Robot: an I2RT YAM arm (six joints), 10 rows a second.
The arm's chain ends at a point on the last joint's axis. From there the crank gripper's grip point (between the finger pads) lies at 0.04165 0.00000 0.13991 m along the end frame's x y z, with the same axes.
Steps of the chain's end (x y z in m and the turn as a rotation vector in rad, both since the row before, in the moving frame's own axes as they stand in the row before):
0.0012, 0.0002, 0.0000, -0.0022, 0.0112, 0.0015
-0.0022, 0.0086, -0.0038, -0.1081, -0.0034, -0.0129
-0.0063, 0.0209, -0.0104, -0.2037, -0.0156, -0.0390
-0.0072, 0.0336, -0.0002, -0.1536, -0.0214, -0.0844
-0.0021, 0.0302, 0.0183, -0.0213, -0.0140, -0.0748
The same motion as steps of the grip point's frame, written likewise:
0.0028, 0.0006, -0.0005, -0.0022, 0.0112, 0.0015
-0.0026, 0.0232, -0.0044, -0.1081, -0.0034, -0.0129
-0.0079, 0.0477, -0.0125, -0.2037, -0.0156, -0.0390
-0.0094, 0.0517, -0.0007, -0.1536, -0.0214, -0.0844
-0.0041, 0.0301, 0.0189, -0.0213, -0.0140, -0.0748

